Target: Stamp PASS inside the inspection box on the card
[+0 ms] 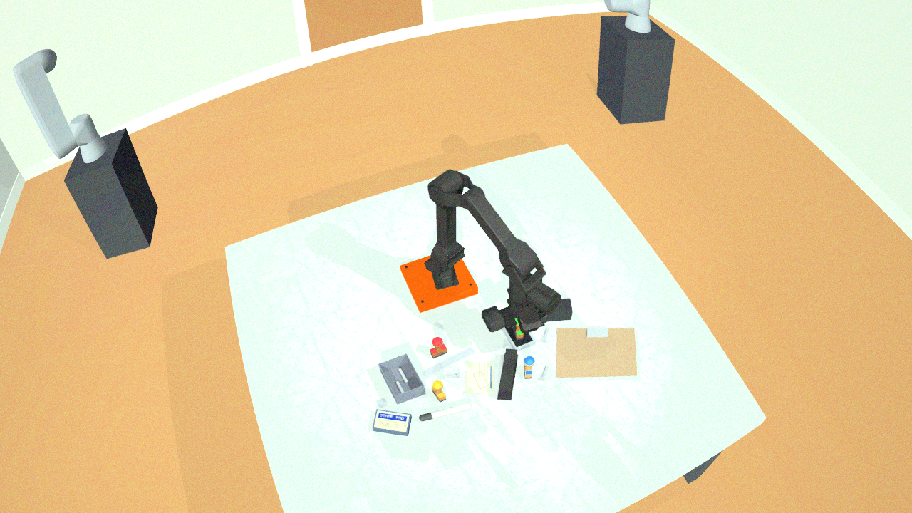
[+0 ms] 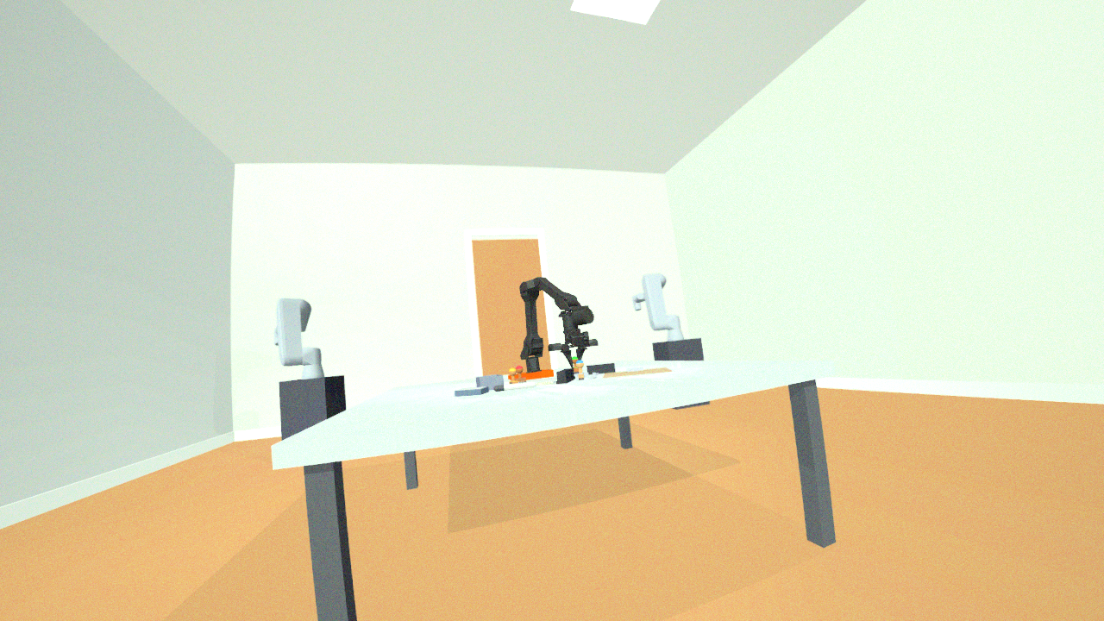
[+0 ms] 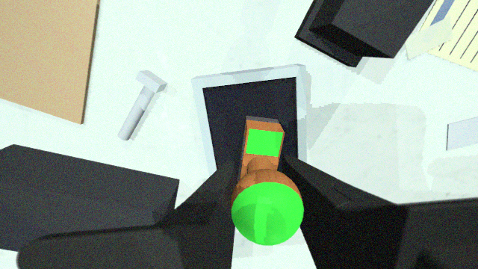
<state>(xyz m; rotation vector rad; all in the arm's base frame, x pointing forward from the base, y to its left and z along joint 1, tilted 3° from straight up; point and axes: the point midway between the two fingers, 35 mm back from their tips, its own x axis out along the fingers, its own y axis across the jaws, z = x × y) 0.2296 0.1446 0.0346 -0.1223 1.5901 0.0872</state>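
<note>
Right now the ink pad is 3 cm below my gripper tip. From my gripper tip the other things lie so: black block: 5 cm behind, 11 cm to the left, 2 cm below; then green-capped wooden stamp: right at my gripper tip; then blue-capped stamp: 12 cm ahead, 1 cm to the right, 2 cm below.
</note>
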